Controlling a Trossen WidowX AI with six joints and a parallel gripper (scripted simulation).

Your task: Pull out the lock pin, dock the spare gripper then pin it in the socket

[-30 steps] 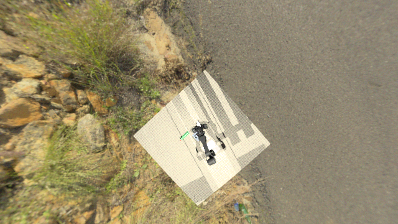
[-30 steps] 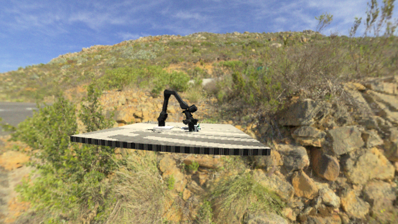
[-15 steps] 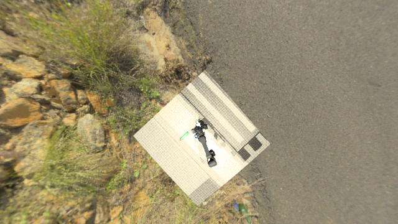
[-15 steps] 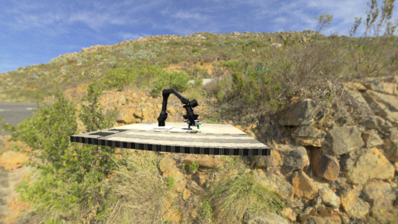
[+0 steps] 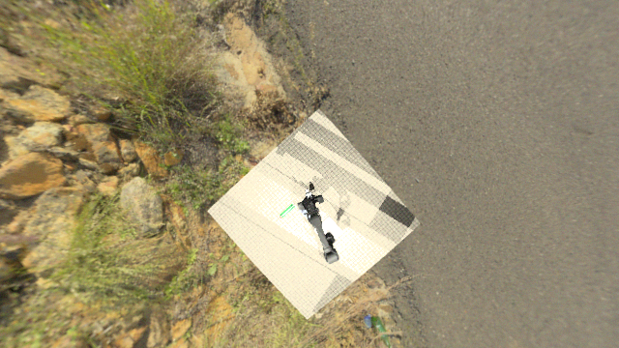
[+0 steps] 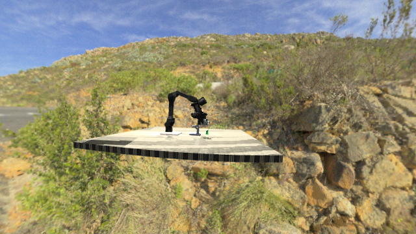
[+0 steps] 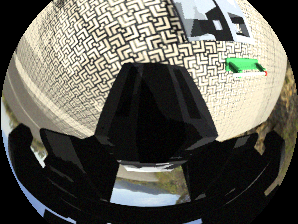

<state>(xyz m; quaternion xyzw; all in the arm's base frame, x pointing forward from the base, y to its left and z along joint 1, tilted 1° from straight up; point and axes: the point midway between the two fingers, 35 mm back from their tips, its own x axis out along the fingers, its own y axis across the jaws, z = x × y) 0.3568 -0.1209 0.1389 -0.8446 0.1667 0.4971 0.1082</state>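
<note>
Right now the grey mount is 120 mm to the left of my gripper tip, 90 mm behind it and 80 mm below it. Round my gripper tip: green strip 240 mm to the left, 100 mm below, 20 mm ahead; spare gripper 10 mm above.
</note>
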